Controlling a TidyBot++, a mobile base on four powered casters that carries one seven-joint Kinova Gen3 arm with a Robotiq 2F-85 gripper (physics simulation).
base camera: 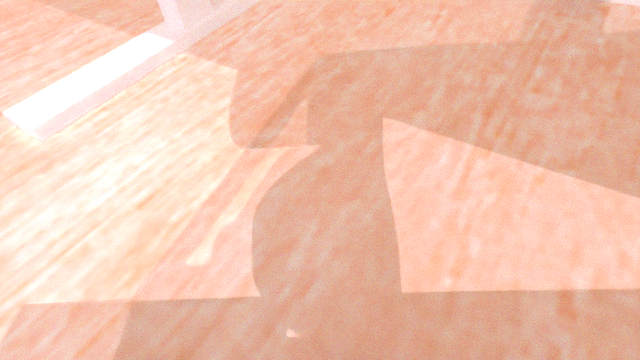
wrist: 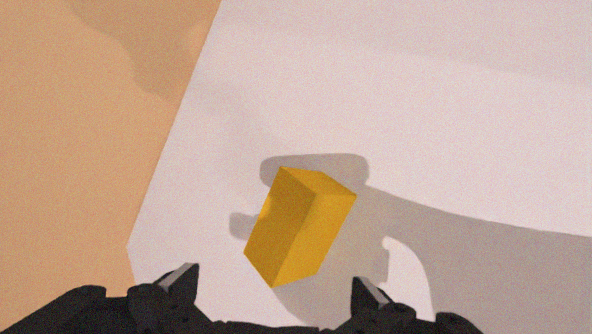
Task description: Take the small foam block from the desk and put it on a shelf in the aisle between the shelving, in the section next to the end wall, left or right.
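Frame: origin at the arm's base, x ahead, y left, z up, level; centimetres.
Seen in the pictures: gripper, fingertip midpoint: (wrist: 275,287).
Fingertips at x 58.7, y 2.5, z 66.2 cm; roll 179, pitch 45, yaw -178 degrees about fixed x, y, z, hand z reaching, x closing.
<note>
A point is followed by its place in that frame.
The small foam block (wrist: 297,225) @(x 61.8, y 0.0, z 61.3 cm) is yellow and box-shaped. In the wrist view it is on the white desk (wrist: 400,115) @(x 57.3, y -9.7, z 55.3 cm), turned at a slant, near the desk's left edge. My gripper (wrist: 275,287) @(x 58.7, y 2.5, z 66.2 cm) is open in the wrist view, with one black finger at the lower left and the other at the lower right. The block shows between and beyond the fingertips, and no contact with them shows. The exact height of the fingertips over the block cannot be told. The block and the gripper do not show in the base camera view, and no shelf can be made out.
In the base camera view a white foot bar (base camera: 90,80) with an upright (base camera: 172,12) @(x 77.6, y 28.4, z -34.3 cm) stands on the wood-grained floor (base camera: 475,225) @(x 32.4, y -15.4, z -39.7 cm) at the upper left. Large arm-shaped shadows fall across the floor. In the wrist view the orange-tan floor (wrist: 60,175) lies left of the desk edge.
</note>
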